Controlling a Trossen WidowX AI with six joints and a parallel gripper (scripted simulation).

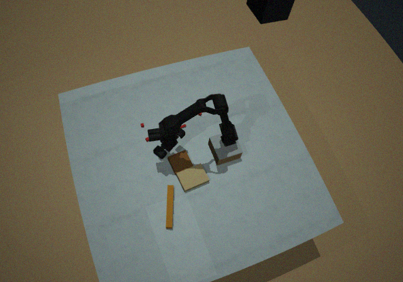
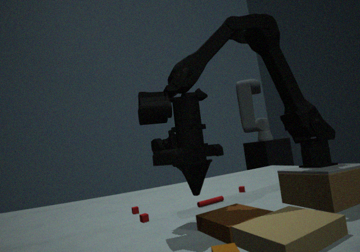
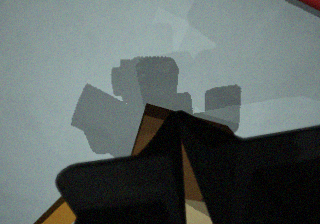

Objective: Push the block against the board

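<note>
My gripper tip is now 4 cm past the dark brown square block, 7 cm to the right of it and 5 cm above it. From my gripper tip the other things lie so: orange bar 10 cm ahead, 28 cm to the left, 5 cm below; then tan block 7 cm behind, 17 cm to the left, 5 cm below; then red rod 10 cm behind, 13 cm to the right, 5 cm below.
</note>
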